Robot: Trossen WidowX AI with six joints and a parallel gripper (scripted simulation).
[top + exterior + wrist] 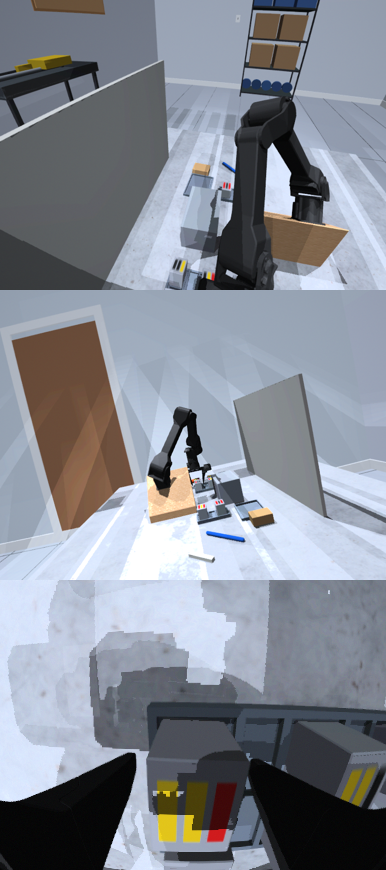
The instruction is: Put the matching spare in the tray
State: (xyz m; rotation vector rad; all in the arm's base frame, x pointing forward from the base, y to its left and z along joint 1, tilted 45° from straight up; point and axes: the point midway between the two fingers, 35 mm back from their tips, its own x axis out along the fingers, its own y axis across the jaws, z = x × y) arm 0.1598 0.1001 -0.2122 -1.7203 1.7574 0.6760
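My gripper tip is now 42 cm to the left of the dark tray, 17 cm short of it and 2 cm above it. The rest, counted from my gripper tip: brown box: 51 cm to the right, 18 cm ahead, 1 cm below; then tall grey panel: 35 cm ahead, 23 cm to the right, 20 cm above; then grey mounted unit: 23 cm to the right, 12 cm ahead, 3 cm above.
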